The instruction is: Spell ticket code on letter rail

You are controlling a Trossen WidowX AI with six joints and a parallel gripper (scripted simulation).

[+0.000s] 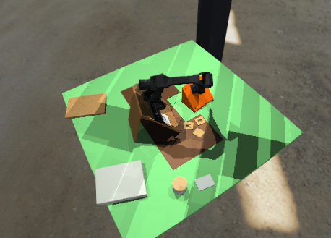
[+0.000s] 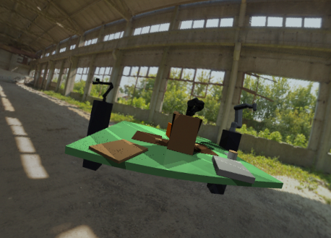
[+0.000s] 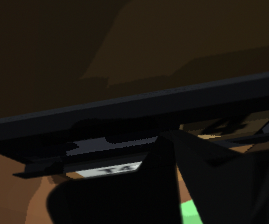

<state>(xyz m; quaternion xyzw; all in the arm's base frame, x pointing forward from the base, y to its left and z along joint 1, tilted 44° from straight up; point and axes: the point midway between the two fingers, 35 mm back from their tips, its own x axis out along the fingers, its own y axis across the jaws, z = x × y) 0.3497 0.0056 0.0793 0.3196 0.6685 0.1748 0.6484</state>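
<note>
Right now my gripper tip is 80 mm above the white ticket, 60 mm to the right of it and 40 mm past it. From my gripper tip the other things lie so: brown mat (180 mm below, 140 mm behind, 40 mm to the right); white slab (370 mm ahead, 270 mm to the left, 170 mm below); short tan cylinder (450 mm to the left, 150 mm below, 90 mm ahead).
</note>
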